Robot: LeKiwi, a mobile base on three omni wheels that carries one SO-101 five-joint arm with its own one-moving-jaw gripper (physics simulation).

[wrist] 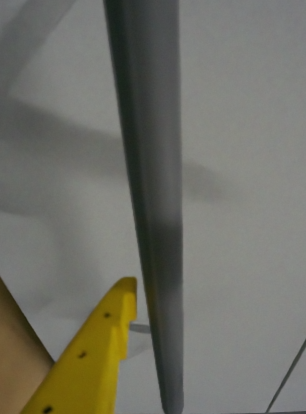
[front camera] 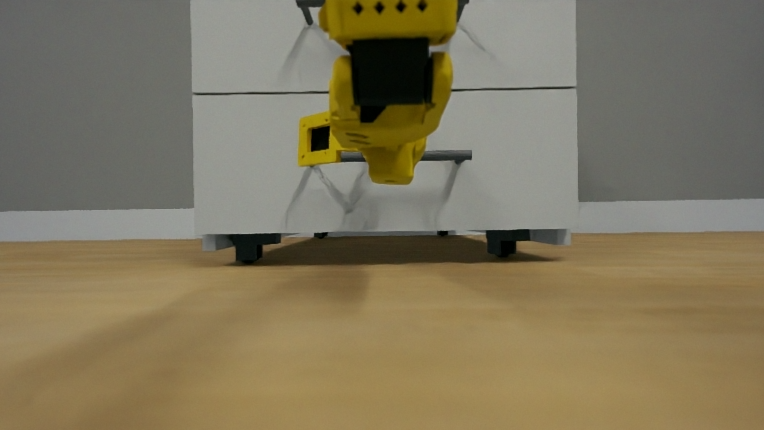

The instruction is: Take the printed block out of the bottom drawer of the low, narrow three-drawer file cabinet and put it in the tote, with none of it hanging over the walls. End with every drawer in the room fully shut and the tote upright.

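Places are measured from the arm's base along level axes (x up, y left, z back), in metres.
Pixels of known places: hand at its tool point: [wrist: 136,292] [front camera: 393,165].
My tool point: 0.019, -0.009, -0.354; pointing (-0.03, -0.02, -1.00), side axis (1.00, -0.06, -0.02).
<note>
Behind a point stands the place of what it marks, as x, y, z.
The bottom drawer [front camera: 518,176] @[0.008, -0.146, -0.383] [wrist: 245,150] @[0.054, 0.022, -0.381] of a white cabinet looks shut, its front flush with the drawer above. Its grey bar handle [front camera: 446,155] @[0.026, -0.060, -0.346] [wrist: 160,190] @[0.028, 0.029, -0.345] runs across the front view and up the wrist view. My gripper [front camera: 390,168] is at this handle, in front of its middle and left part. In the wrist view one notched yellow jaw [wrist: 100,340] @[0.013, 0.000, -0.336] shows, its tip just left of the bar. The other jaw is out of the picture, so the gripper is open and holds nothing. The block and the tote do not show.
The drawer above [front camera: 523,42] @[0.154, -0.153, -0.383] has its own bar handle [front camera: 309,3] @[0.177, 0.071, -0.347], partly behind my arm. The cabinet stands on dark casters [front camera: 248,248] @[-0.070, 0.169, -0.421] [front camera: 500,245] @[-0.072, -0.145, -0.439] on the wood floor [front camera: 390,347] @[-0.089, -0.002, -0.181]. A grey wall [front camera: 96,106] @[0.311, 0.865, -0.953] with a white skirting board [front camera: 96,224] @[-0.043, 0.857, -0.939] is behind it.
</note>
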